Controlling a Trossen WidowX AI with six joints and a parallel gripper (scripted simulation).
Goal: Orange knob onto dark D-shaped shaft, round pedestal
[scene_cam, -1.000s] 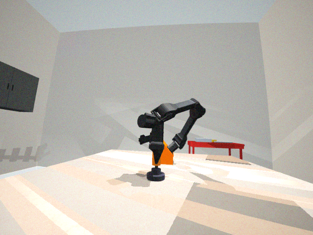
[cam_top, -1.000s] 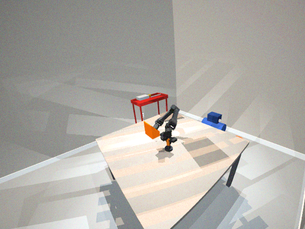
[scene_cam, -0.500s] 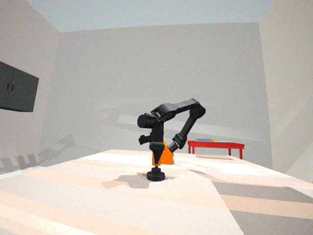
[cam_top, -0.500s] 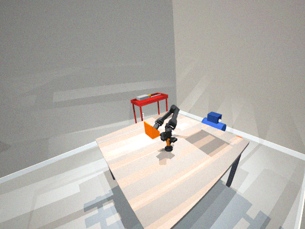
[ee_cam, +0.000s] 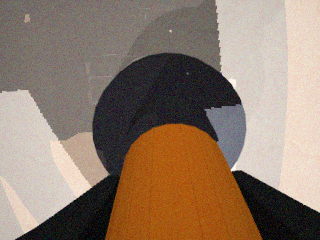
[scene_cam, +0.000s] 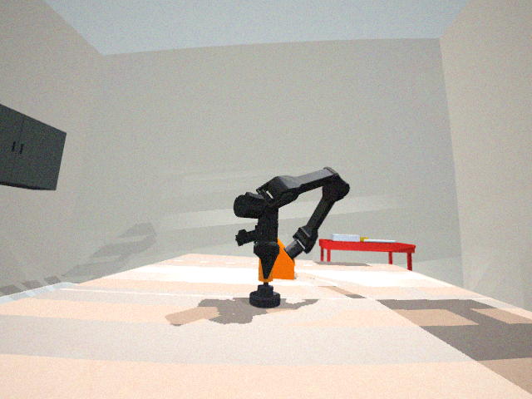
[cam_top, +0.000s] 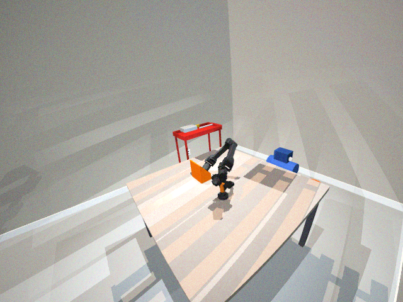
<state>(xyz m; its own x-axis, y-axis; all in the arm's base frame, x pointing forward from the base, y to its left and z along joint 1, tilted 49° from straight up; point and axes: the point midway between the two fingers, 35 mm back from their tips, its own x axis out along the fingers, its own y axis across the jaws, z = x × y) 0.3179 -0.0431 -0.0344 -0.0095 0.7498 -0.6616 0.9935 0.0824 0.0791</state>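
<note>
The dark round pedestal is 40 mm below my gripper tip. From my gripper tip the other things lie so: orange knob 20 mm above.
</note>
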